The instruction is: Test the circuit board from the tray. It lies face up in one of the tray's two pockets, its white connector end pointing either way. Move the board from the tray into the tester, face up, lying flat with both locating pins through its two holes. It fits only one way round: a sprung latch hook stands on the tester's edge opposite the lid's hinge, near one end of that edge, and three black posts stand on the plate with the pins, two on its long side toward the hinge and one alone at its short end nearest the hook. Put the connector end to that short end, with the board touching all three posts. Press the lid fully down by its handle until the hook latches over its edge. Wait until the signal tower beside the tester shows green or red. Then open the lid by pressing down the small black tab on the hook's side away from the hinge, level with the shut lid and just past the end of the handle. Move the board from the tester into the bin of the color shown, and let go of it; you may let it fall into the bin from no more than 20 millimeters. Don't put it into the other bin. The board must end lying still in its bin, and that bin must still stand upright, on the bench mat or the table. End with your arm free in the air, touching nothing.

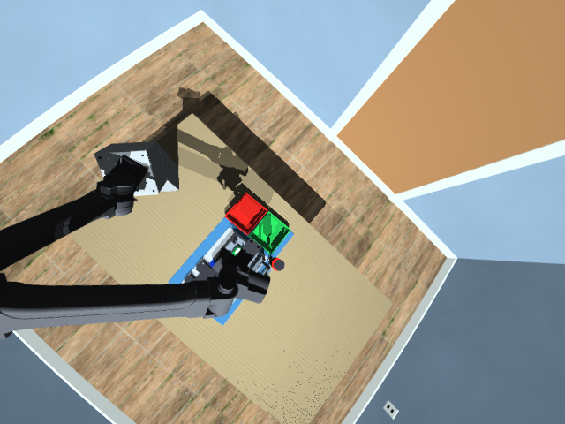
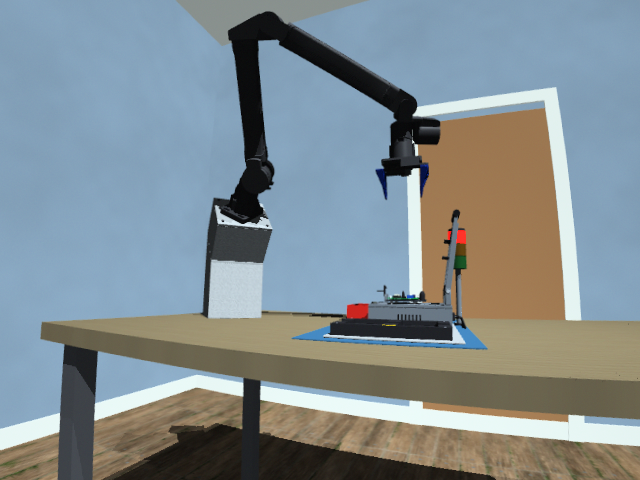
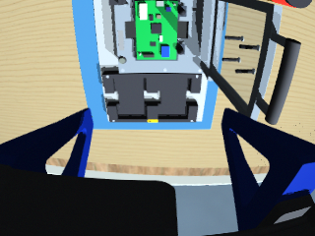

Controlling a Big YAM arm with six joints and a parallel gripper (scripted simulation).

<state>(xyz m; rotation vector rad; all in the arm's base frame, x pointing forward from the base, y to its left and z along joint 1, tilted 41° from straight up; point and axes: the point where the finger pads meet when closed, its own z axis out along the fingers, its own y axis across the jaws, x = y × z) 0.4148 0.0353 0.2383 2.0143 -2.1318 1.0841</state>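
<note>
The green circuit board is 26 cm below my hand. From my hand the other things lie so: black latch hook: 5 cm behind, 7 cm to the left, 25 cm below; tester plate: 1 cm ahead, 1 cm to the left, 26 cm below; tester lid: 11 cm ahead, 2 cm to the right, 15 cm below.
</note>
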